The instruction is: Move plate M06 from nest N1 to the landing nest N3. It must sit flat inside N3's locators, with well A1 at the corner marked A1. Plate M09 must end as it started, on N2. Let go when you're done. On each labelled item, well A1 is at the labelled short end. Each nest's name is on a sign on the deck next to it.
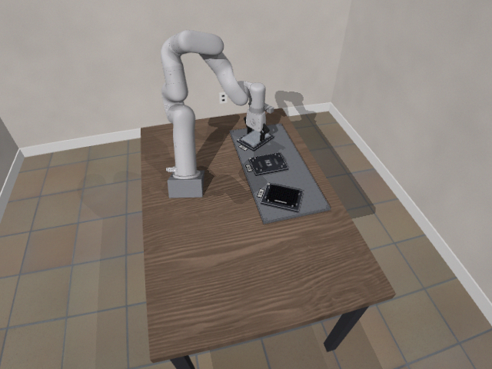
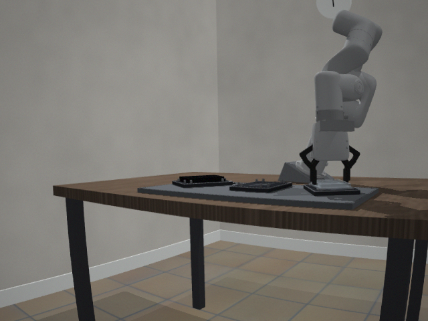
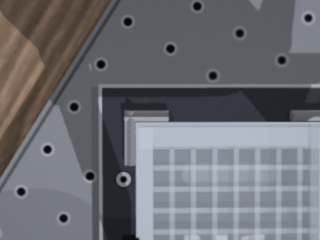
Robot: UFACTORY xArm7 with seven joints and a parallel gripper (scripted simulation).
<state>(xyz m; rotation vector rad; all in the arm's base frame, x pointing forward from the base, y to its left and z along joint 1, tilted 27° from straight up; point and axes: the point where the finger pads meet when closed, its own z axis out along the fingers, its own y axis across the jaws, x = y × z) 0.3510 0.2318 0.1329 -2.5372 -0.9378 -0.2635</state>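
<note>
Now: the clear well plate 1 cm below my hand. The rest, counted from my hand: nest N1: 2 cm below; nest N3: 20 cm to the right, 4 cm ahead, 2 cm below; grey perforated deck: 20 cm to the right, 6 cm ahead, 4 cm below.
</note>
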